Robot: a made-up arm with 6 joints.
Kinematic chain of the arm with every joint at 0, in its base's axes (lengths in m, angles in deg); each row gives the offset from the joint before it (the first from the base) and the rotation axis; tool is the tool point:
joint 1: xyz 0 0 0.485 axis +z
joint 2: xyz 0 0 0 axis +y
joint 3: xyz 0 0 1.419 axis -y
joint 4: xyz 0 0 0 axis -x
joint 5: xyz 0.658 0 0 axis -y
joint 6: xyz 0 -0.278 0 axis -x
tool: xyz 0 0 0
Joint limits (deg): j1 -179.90..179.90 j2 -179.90..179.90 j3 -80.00..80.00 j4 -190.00..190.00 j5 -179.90..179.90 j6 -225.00..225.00
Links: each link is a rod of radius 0.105 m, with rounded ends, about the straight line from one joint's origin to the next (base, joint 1, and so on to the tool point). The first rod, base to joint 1, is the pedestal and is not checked.
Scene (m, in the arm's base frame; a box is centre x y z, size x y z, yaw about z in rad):
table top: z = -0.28
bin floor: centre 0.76 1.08 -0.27 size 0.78 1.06 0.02 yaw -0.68
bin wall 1: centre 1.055 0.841 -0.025 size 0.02 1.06 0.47 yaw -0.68
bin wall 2: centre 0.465 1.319 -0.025 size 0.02 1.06 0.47 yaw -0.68
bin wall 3: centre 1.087 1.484 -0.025 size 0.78 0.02 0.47 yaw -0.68
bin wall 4: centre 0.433 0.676 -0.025 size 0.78 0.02 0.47 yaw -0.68
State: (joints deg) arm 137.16 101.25 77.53 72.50 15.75 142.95
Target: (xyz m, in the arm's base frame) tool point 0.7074 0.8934 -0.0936
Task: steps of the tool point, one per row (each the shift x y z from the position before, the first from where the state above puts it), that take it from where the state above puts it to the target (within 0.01 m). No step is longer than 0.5 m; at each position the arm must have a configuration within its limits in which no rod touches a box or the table.
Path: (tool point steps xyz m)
1: 0.2166 0.2210 0.3489
2: 0.2833 0.1314 0.3478
3: 0.3195 0.0264 0.3326
4: 0.3209 -0.0840 0.3050
5: 0.2880 -0.1875 0.2658
6: 0.1756 0.1030 -0.3079
7: 0.1844 -0.0064 -0.3106
8: 0.1669 -0.1103 -0.2822
9: 0.1280 -0.1926 -0.2262
10: 0.0781 -0.2428 -0.1496
11: 0.0297 -0.2545 -0.0634
12: 0.0134 0.0275 -0.2662
13: -0.0135 -0.0275 -0.2738

